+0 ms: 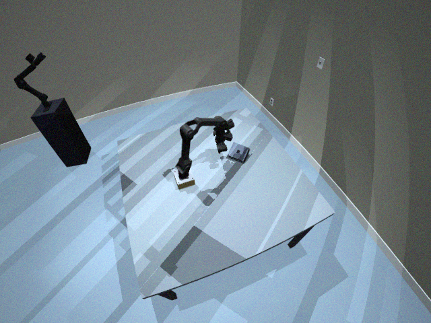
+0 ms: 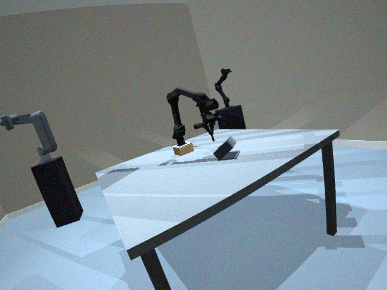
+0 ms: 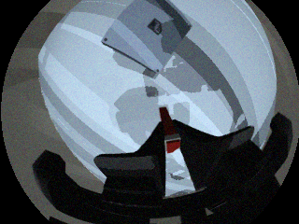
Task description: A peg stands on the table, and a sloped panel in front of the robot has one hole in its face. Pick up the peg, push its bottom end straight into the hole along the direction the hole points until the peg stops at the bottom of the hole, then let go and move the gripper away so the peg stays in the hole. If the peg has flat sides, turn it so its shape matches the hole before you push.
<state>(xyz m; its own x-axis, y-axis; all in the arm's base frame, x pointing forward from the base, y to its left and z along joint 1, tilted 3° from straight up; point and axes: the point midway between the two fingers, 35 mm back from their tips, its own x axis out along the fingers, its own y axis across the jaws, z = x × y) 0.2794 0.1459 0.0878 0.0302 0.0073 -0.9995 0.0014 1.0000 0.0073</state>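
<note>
My gripper tip is 150 mm short of the panel and 70 mm above it. Round my gripper tip: red peg: 10 mm above.
</note>
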